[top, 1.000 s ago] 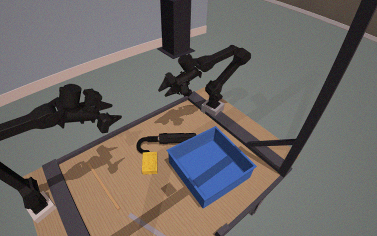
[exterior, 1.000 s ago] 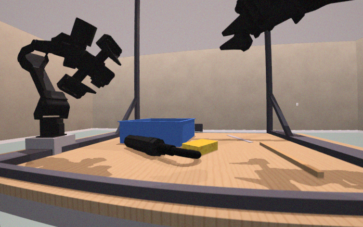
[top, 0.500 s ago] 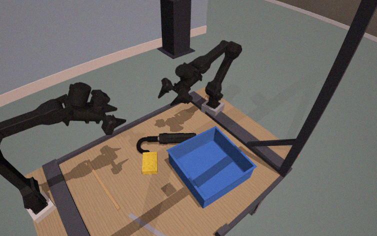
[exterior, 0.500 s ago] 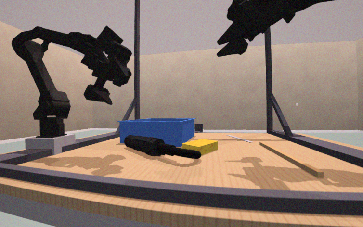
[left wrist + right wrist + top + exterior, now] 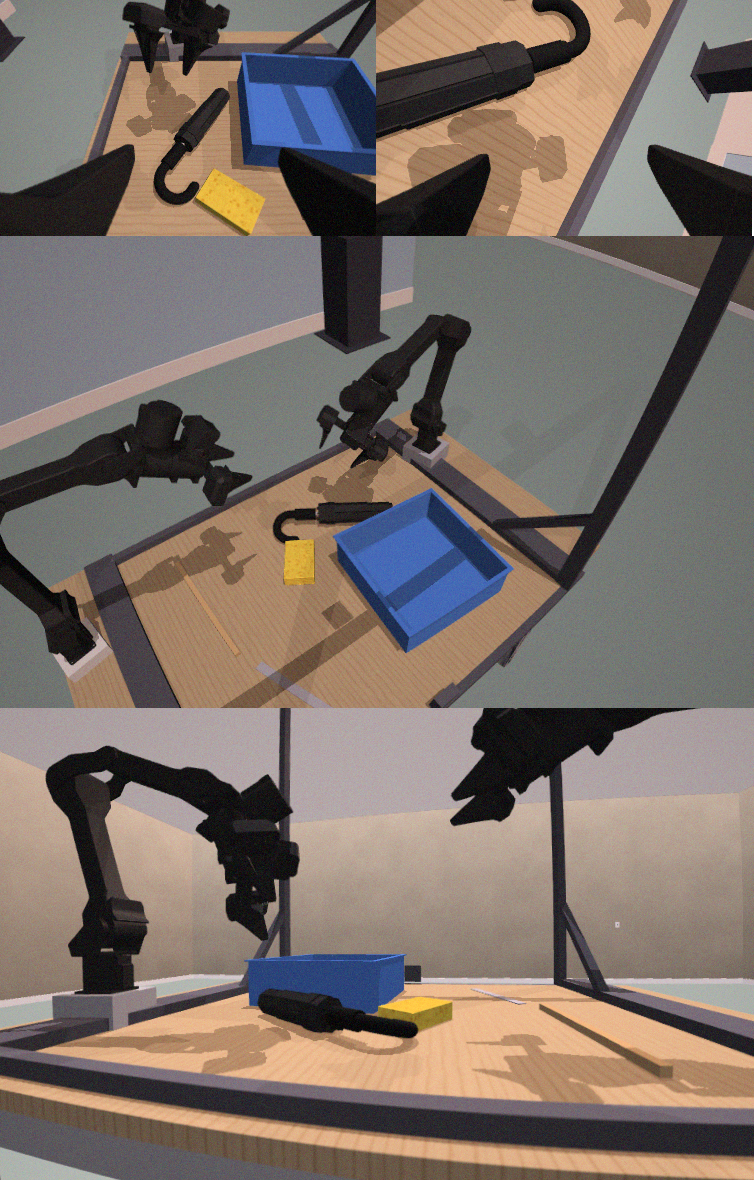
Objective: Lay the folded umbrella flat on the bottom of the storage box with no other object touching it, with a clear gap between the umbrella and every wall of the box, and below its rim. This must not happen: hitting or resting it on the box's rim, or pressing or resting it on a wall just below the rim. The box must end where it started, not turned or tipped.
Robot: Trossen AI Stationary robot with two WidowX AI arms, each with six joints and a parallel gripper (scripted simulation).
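The black folded umbrella lies 17 cm below my right hand, 7 cm to the left of it and 6 cm behind it. From my right hand the other things lie so: blue storage box: 31 cm behind, 14 cm below, 1 cm to the left; then thin wooden stick: 45 cm to the left, 18 cm below, 7 cm behind; then grey strip: 39 cm to the left, 36 cm behind, 19 cm below.
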